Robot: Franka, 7 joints.
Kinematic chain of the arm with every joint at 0, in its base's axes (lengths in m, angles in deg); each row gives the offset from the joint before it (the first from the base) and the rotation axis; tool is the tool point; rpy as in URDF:
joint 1: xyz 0 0 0.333 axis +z
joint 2: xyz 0 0 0 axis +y
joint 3: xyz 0 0 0.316 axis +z
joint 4: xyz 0.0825 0 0 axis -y
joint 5: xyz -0.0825 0 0.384 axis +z
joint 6: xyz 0 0 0 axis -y
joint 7: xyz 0.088 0 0 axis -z
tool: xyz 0 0 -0.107 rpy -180 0 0
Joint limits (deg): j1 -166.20..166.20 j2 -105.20..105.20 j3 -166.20..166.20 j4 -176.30..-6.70 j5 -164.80..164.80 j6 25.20..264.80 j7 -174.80..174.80
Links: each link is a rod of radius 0.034 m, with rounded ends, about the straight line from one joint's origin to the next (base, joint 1, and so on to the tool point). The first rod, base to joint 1, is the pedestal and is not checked.
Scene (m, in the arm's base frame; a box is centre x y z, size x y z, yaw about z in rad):
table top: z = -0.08
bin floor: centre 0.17 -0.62 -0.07 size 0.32 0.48 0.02 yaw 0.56
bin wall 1: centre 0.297 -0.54 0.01 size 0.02 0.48 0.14 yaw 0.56
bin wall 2: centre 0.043 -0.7 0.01 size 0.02 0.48 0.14 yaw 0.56
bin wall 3: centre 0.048 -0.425 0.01 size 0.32 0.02 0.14 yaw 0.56
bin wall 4: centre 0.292 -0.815 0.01 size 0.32 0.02 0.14 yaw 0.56
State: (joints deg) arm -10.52 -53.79 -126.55 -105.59 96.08 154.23 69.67
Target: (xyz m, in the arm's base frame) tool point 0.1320 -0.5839 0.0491
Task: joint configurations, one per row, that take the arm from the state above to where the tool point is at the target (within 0.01 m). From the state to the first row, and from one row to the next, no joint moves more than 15 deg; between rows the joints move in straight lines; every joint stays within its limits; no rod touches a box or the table.
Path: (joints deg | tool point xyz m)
1: 3.28 -60.51 -118.43 -109.28 96.06 151.71 69.67 | -0.3131 -0.5334 0.1722
2: 17.08 -67.23 -110.30 -112.96 96.05 149.19 69.67 | -0.0865 -0.6014 0.1975
3: 30.88 -73.95 -102.18 -116.65 96.03 146.66 69.67 | 0.1320 -0.5839 0.2433
4: 36.93 -78.46 -110.93 -110.52 95.73 147.94 69.67 | 0.1320 -0.5929 0.1489
5: 42.98 -82.97 -119.68 -104.40 95.43 149.22 69.67 | 0.1321 -0.5839 0.0491

